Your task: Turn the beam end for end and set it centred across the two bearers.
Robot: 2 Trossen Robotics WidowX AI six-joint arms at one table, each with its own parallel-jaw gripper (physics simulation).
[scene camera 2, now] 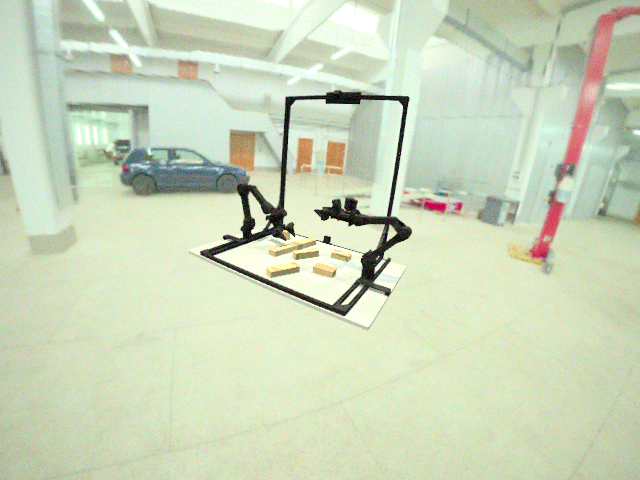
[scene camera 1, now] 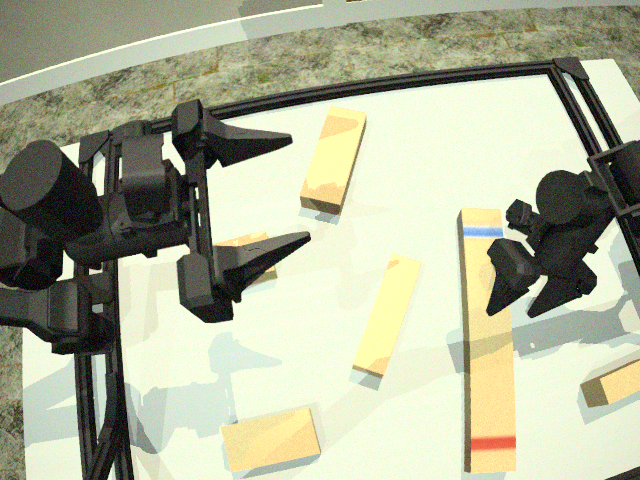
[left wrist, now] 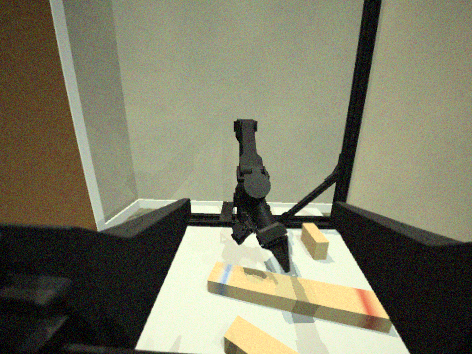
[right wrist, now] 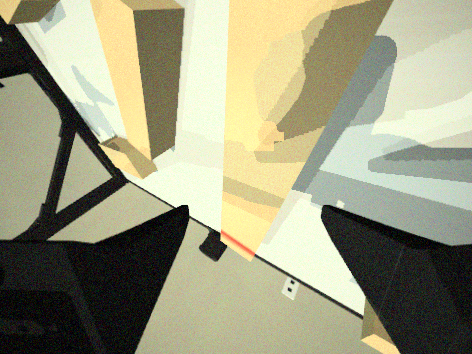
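Seen in the pictures: left gripper, fingertip midpoint: [scene camera 2: 318, 208] [scene camera 1: 300, 184] [left wrist: 261, 206]; right gripper, fingertip midpoint: [scene camera 2: 290, 239] [scene camera 1: 509, 315] [left wrist: 284, 267] [right wrist: 254, 211]; left arm's base, origin of the base link: [scene camera 2: 367, 277] [scene camera 1: 94, 334] [right wrist: 21, 57]; right arm's base, origin of the base link: [scene camera 2: 247, 238] [left wrist: 243, 218].
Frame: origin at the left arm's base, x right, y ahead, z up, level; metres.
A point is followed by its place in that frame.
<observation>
The beam [scene camera 1: 490, 387] @[z 0.019, x 0.179, y 0.553 m] [scene camera 2: 292, 246] @[z 0.017, x 0.062, y 0.556 m] [left wrist: 300, 295] @[z 0.019, x 0.121, y 0.551 m] [right wrist: 245, 200] @[z 0.019, x 0.135, y 0.565 m] lies flat on the table, blue band toward the top and red band toward the bottom in scene camera 1. Several plain wooden blocks lie apart from it: a long one [scene camera 1: 333, 160] @[z 0.019, x -0.207, y 0.411 m] [scene camera 2: 282, 269] @[z 0.018, x -0.251, y 0.399 m], a narrow one [scene camera 1: 387, 315] @[z 0.025, x 0.051, y 0.436 m] [scene camera 2: 306, 254] @[z 0.009, x 0.029, y 0.423 m], a short one [scene camera 1: 271, 439] @[z 0.019, x 0.187, y 0.254 m] [scene camera 2: 341, 255] @[z 0.013, x 0.159, y 0.239 m]; I cannot tell which are the bearers. My left gripper [scene camera 1: 299, 187] @[z 0.322, x 0.001, y 0.351 m] [scene camera 2: 317, 211] @[z 0.322, x 0.001, y 0.351 m] is open and empty, high above the table. My right gripper [scene camera 1: 509, 314] @[z 0.052, x 0.093, y 0.595 m] [scene camera 2: 286, 230] @[z 0.052, x 0.093, y 0.595 m] [right wrist: 254, 211] @[z 0.052, x 0.093, y 0.595 m] is open and empty, above the beam's right edge.
Another block [scene camera 1: 253, 238] @[z 0.019, x -0.100, y 0.272 m] [scene camera 2: 324, 269] @[z 0.018, x -0.100, y 0.222 m] lies partly hidden under the left finger in scene camera 1. One more block [scene camera 1: 622, 383] @[z 0.044, x 0.228, y 0.739 m] [left wrist: 315, 241] @[z 0.041, x 0.211, y 0.715 m] lies right of the beam there. A black frame [scene camera 1: 382, 85] @[z 0.000, x -0.360, y 0.530 m] borders the white table, with an upright gantry [scene camera 2: 284, 155] @[z 0.588, x 0.345, y 0.877 m] in scene camera 2.
</observation>
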